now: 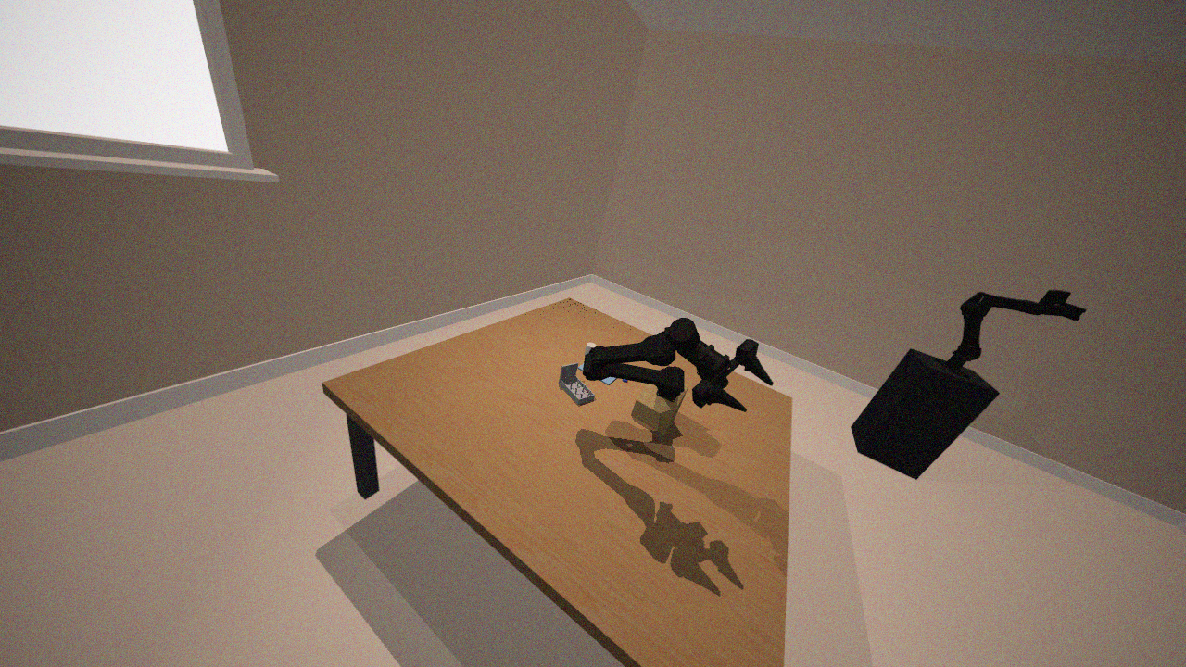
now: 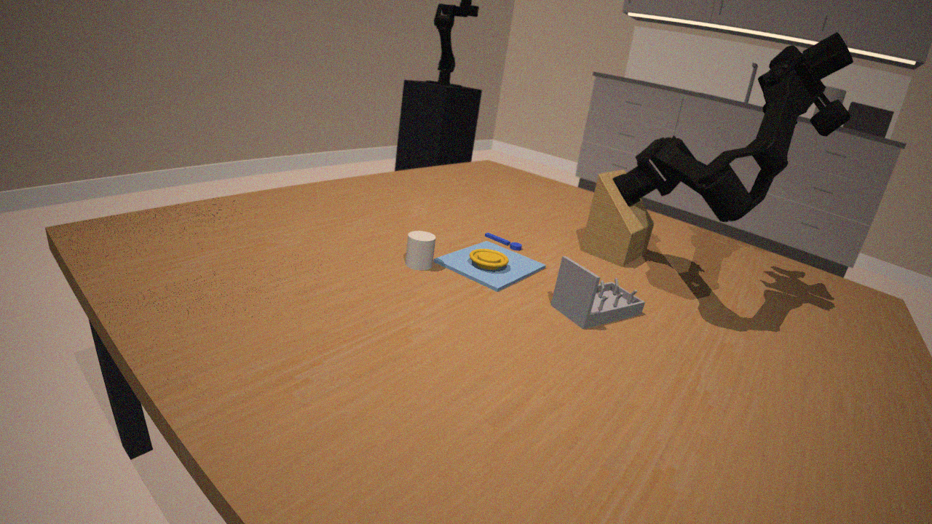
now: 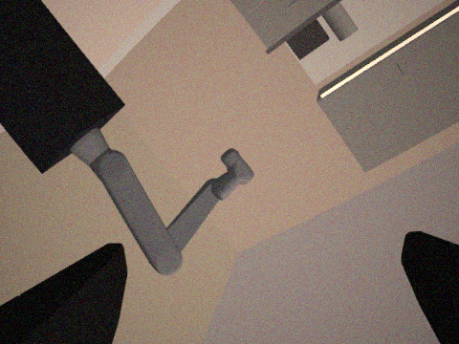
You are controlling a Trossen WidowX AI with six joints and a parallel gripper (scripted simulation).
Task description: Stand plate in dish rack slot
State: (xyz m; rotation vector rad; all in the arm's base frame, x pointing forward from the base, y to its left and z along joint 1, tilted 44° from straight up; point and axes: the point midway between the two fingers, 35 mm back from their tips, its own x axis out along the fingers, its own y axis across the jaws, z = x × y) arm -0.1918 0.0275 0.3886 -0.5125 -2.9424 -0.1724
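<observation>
My gripper tip is now 530 mm short of the yellow plate, 400 mm to the left of it and 380 mm above it. From my gripper tip the other things lie so: grey dish rack (510 mm ahead, 210 mm to the right, 370 mm below); blue utensil (400 mm ahead, 440 mm to the right, 390 mm below); blue mat (510 mm ahead, 400 mm to the right, 390 mm below).
</observation>
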